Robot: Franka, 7 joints.
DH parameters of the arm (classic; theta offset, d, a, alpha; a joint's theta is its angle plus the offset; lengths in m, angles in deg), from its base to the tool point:
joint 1: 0 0.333 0 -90
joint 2: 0 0 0 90
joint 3: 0 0.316 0.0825 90
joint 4: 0 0 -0.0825 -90
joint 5: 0 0.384 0 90
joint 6: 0 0 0.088 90
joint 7: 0 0.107 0 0
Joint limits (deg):
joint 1: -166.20..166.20
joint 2: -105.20..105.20
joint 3: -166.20..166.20
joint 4: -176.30..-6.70
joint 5: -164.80..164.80
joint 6: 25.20..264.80
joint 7: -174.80..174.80
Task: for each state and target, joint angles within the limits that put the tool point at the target. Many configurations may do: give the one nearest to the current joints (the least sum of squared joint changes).
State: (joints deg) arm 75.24 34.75 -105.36 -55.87 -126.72 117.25 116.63
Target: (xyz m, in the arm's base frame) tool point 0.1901 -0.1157 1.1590
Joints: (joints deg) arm 67.16 6.80 -115.26 -30.48 -133.55 126.74 116.63
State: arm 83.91 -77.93 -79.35 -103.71 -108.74 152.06 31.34
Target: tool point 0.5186 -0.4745 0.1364
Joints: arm 81.80 -95.55 -105.94 -88.13 -108.54 144.11 31.34
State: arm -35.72 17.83 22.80 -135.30 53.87 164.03 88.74
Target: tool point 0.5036 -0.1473 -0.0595
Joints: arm -31.64 60.98 17.20 -109.82 50.72 163.33 88.74
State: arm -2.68 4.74 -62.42 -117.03 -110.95 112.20 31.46
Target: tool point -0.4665 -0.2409 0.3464
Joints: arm -39.76 -9.90 -104.48 -133.44 -107.48 107.59 31.46
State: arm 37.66 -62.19 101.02 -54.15 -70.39 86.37 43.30
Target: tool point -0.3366 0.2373 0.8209
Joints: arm 38.05 -49.38 67.79 -79.72 -62.96 58.61 43.30
